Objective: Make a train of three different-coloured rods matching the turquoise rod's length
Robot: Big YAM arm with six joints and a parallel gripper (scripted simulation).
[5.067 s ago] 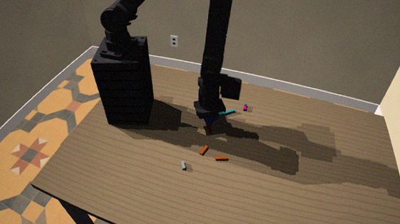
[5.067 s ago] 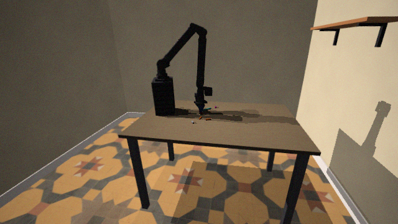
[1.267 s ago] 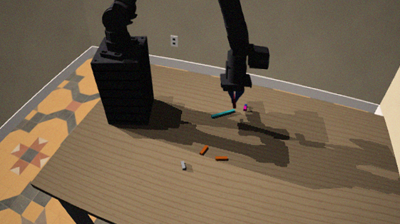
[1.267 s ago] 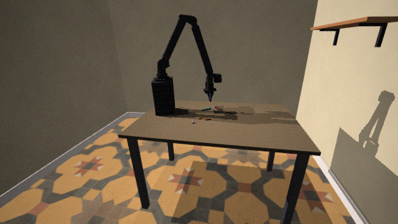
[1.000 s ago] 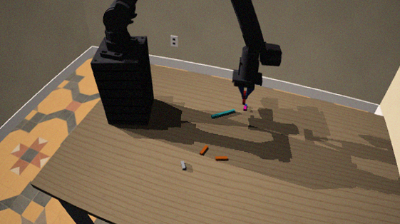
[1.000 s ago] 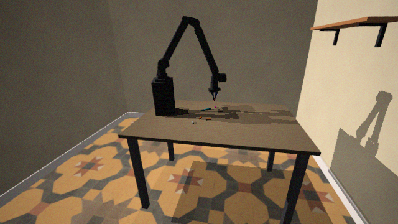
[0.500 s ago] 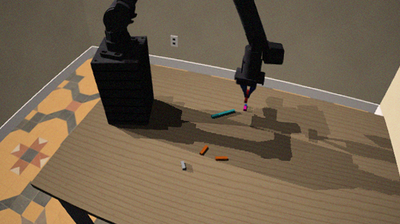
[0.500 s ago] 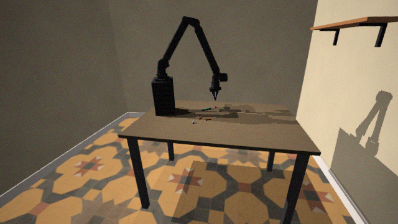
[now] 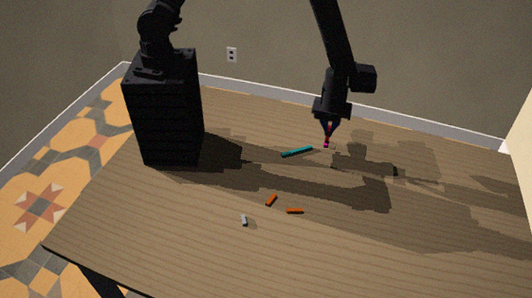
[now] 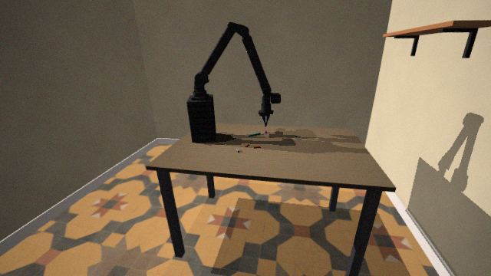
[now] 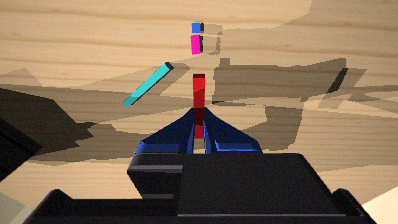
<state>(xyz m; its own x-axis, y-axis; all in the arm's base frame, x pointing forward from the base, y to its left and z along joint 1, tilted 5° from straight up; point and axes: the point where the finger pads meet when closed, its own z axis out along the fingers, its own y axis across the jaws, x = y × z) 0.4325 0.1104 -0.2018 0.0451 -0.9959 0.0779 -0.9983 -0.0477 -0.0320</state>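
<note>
My gripper is now 90 mm above the magenta rod, 50 mm to the right of it and 10 mm past it. Round my hand: red rod 10 mm below; then turquoise rod 90 mm below, 80 mm behind, 10 mm to the right; then blue rod 90 mm below, 70 mm to the left, 10 mm behind.
</note>
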